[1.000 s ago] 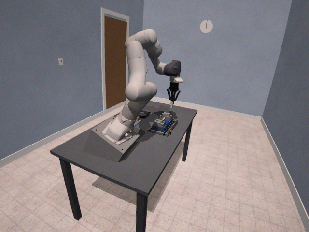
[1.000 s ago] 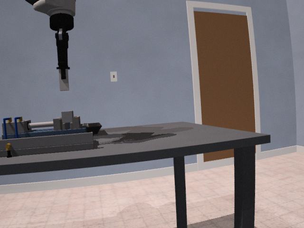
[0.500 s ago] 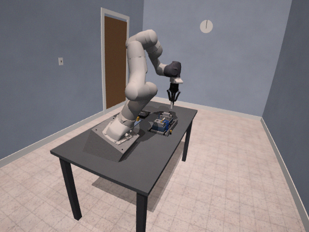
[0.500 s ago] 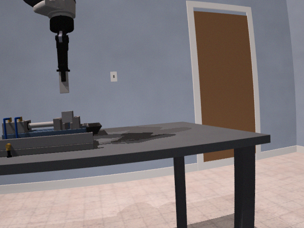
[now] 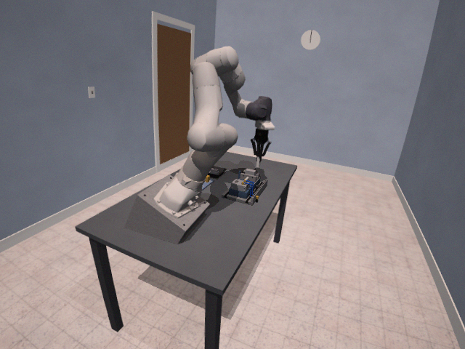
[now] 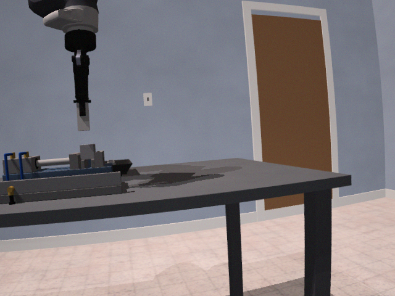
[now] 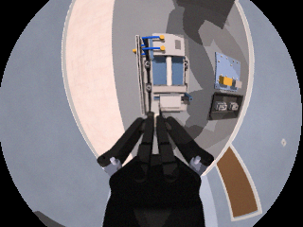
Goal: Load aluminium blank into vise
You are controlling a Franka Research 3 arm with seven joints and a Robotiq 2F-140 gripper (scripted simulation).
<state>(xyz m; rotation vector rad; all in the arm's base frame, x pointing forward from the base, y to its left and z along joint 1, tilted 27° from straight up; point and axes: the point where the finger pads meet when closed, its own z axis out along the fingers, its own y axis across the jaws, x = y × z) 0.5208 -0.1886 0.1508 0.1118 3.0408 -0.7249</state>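
My gripper is now 1 cm short of the work stop, 9 cm to the right of it and 9 cm above it. Round my hand: vise guard rail 7 cm behind, 4 cm to the right, 15 cm below; vise 7 cm behind, 5 cm to the left, 14 cm below; brass blank 5 cm behind, 33 cm to the left, 16 cm below.
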